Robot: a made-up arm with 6 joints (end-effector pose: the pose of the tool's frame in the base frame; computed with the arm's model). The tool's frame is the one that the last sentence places.
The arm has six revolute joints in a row. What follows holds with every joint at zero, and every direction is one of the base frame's.
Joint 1 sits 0.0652 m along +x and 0.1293 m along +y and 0.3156 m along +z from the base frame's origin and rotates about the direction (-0.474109, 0.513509, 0.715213).
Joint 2 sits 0.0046 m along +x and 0.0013 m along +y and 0.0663 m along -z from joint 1 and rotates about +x.
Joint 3 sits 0.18 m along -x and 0.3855 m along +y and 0.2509 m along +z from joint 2 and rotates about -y.
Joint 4 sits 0.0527 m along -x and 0.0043 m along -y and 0.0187 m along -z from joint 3 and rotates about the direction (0.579, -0.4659, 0.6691).
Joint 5 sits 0.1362 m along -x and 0.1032 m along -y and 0.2 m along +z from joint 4 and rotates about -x.
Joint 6 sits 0.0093 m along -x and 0.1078 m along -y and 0.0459 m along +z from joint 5 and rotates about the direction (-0.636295, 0.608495, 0.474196).
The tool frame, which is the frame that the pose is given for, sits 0.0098 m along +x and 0.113 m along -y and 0.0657 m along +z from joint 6; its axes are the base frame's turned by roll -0.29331, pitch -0.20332 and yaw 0.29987 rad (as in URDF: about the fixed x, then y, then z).
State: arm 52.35 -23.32 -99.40 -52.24 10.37 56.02
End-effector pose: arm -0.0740 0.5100 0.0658 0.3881 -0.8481 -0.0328 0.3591
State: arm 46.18 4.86 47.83 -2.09 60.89 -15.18
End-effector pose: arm -0.4616 0.1798 0.8551 -0.5256 -0.4390 0.2821 0.6719
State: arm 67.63 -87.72 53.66 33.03 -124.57 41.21
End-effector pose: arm -0.2254 -0.0716 0.1563 0.1351 0.5766 0.7969 0.1193
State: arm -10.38 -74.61 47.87 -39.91 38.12 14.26
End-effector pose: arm -0.3700 0.8336 0.0036 -0.9256 -0.0601 -0.1916 0.3208
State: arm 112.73 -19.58 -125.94 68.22 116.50 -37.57
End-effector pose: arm -0.1120 0.4350 0.3473 -0.4404 0.5049 0.7423 0.0074
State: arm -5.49 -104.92 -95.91 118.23 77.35 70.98
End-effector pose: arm -0.0787 0.3619 0.1471 -0.7025 0.6021 0.1984 0.3234
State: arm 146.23 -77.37 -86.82 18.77 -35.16 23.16
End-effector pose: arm -0.1921 0.0255 0.5341 -0.8706 0.3063 0.3828 0.0413
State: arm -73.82 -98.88 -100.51 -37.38 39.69 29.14
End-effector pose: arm 0.6208 0.0620 0.1577 0.2103 0.9652 0.0411 0.1496
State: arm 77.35 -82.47 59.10 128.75 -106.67 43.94
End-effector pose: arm -0.3934 -0.0641 0.0107 -0.3249 -0.7587 -0.2837 0.4881
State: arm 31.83 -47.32 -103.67 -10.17 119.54 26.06
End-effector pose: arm -0.1233 0.5979 -0.0724 0.3757 -0.5886 -0.4746 0.5359
